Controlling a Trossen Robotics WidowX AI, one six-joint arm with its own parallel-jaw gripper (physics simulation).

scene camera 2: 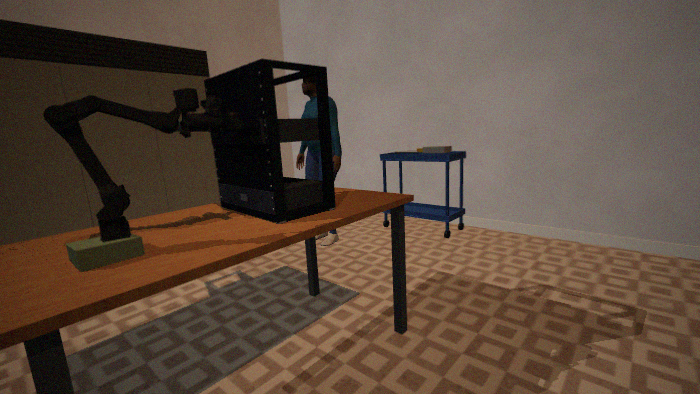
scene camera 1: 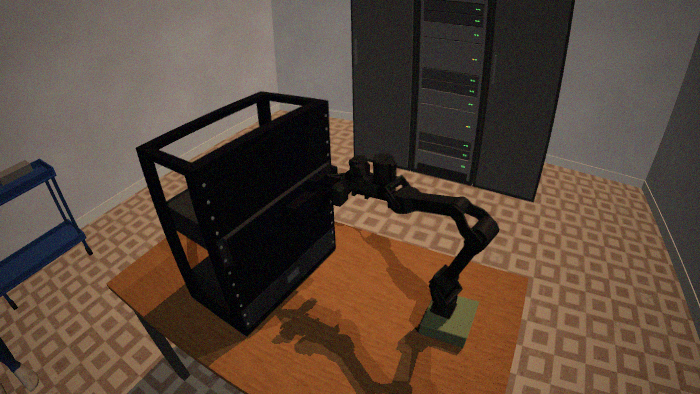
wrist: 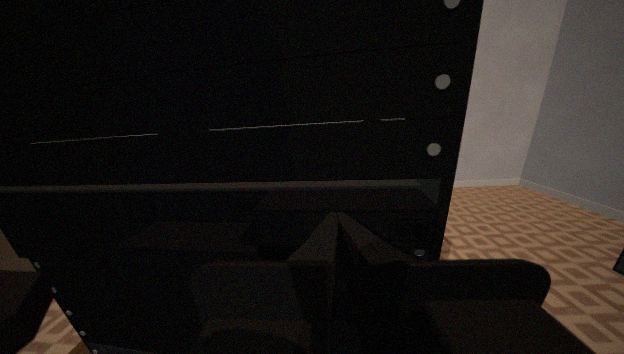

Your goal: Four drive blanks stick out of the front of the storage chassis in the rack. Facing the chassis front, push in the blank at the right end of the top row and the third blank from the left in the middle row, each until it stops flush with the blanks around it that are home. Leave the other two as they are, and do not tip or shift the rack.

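Frame: origin at the arm's base, x left, y back, z up, level; centimetres.
Where they show: gripper, fingertip midpoint: (scene camera 2: 243, 122) (scene camera 1: 326, 176) (wrist: 335, 219); arm's base at its link origin: (scene camera 2: 115, 238) (scene camera 1: 444, 308).
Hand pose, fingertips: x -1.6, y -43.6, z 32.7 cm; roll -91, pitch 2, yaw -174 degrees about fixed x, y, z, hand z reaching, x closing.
Each offset is from my fingertips to the top centre of the thing. Level surfaces: height alone.
The black rack {dx +16.6, dy -18.1, dz +20.7 cm} (scene camera 1: 210, 120) (scene camera 2: 327, 125) (wrist: 462, 65) stands upright on the table. The storage chassis (scene camera 1: 187, 220) (scene camera 2: 298, 130) (wrist: 225, 186) sits in it at mid-height, with a paler lip along its top front. My gripper (wrist: 335, 219) is shut and empty. Its fingertips are at the right part of the chassis front, overlapping the top row's right-end blank {dx -0.2, dy -6.0, dz +0.7 cm} (wrist: 350, 200) in the wrist view; contact cannot be told. Another sticking-out blank {dx +10.8, dy -5.2, dz -2.2 cm} (wrist: 190, 235) shows dimly lower and farther left. The front is very dark; row edges and the depth of each blank are hard to tell.
The arm stands on a green block (scene camera 1: 450, 325) (scene camera 2: 105, 252) on the wooden table {dz -38.1 cm} (scene camera 1: 380, 280) (scene camera 2: 200, 265). A tall server cabinet (scene camera 1: 385, 90) stands behind. A blue cart (scene camera 1: 30, 182) (scene camera 2: 422, 157) and a person in teal (scene camera 2: 310, 110) are beyond the rack.
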